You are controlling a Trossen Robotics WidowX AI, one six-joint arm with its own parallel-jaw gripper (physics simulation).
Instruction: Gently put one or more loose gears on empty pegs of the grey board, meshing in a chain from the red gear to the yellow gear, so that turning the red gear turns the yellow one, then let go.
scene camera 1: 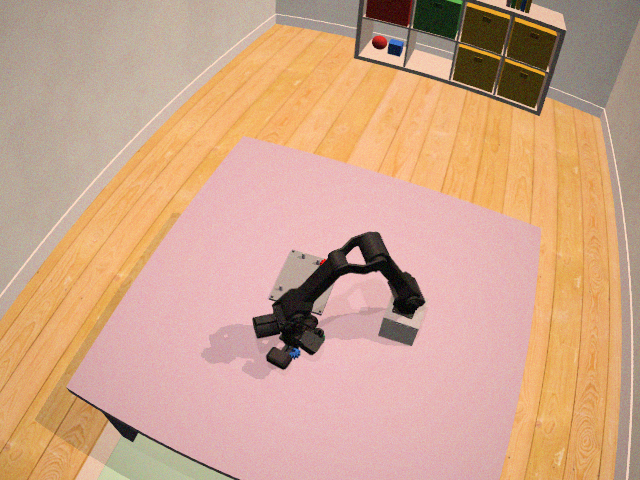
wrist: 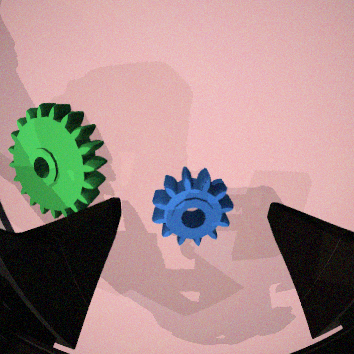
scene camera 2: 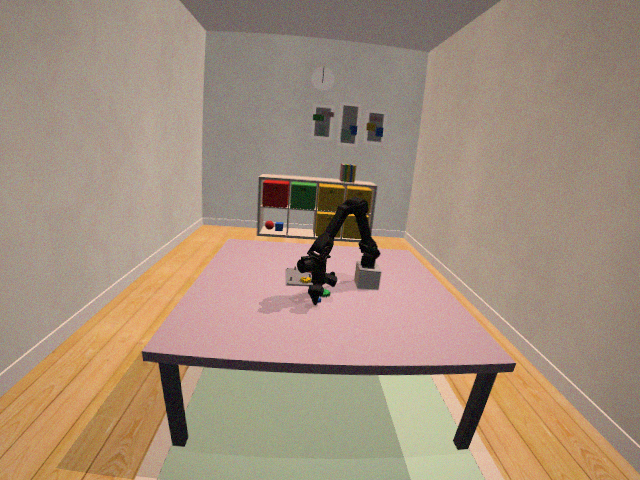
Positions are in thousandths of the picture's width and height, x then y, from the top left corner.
Scene:
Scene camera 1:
my gripper: 457, 736
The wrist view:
my gripper: 561, 589
green gear: 157, 459, on the table
blue gear: 595, 564, on the table

